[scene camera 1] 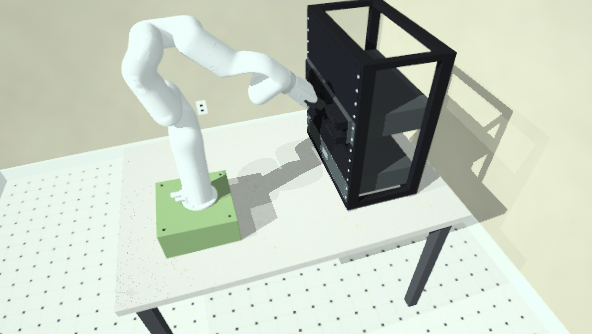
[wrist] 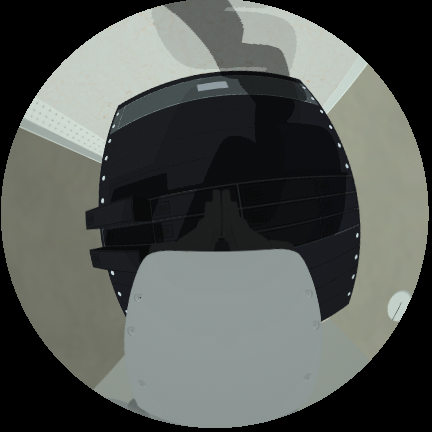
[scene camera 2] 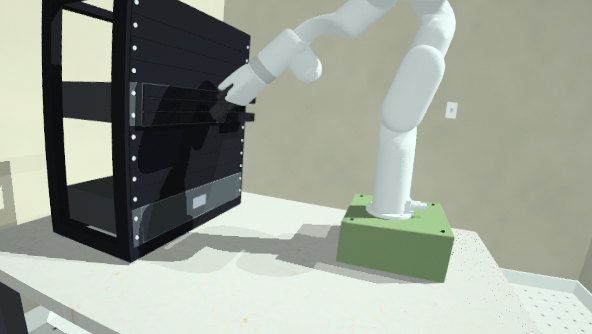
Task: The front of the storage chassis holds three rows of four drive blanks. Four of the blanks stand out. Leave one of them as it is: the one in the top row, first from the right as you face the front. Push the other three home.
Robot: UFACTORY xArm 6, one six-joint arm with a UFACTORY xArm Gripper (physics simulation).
black rack: scene camera 1 368, 99; wrist; scene camera 2
same spot on black rack: (wrist: 264, 136) = (scene camera 2: 186, 150)
